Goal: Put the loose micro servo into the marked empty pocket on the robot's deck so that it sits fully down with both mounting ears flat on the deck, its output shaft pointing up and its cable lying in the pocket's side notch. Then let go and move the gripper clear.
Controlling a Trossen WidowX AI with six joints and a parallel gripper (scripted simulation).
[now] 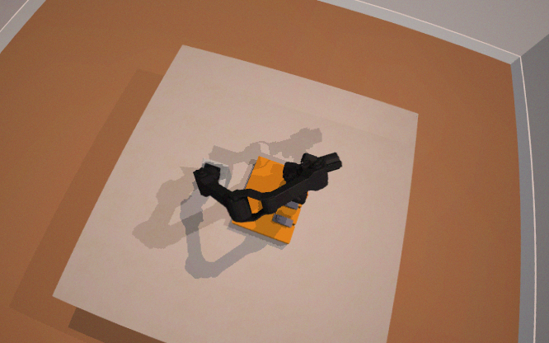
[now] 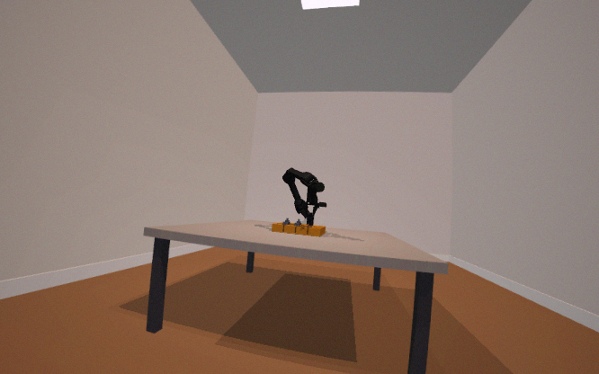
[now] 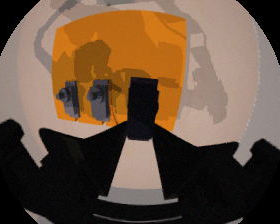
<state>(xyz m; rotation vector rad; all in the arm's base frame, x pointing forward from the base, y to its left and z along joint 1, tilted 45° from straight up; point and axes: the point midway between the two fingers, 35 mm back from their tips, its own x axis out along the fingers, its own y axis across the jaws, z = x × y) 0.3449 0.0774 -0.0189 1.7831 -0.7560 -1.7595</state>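
Now: gripper tip 130 mm past the orange deck, 70 mm to the left of it and 80 mm above it.
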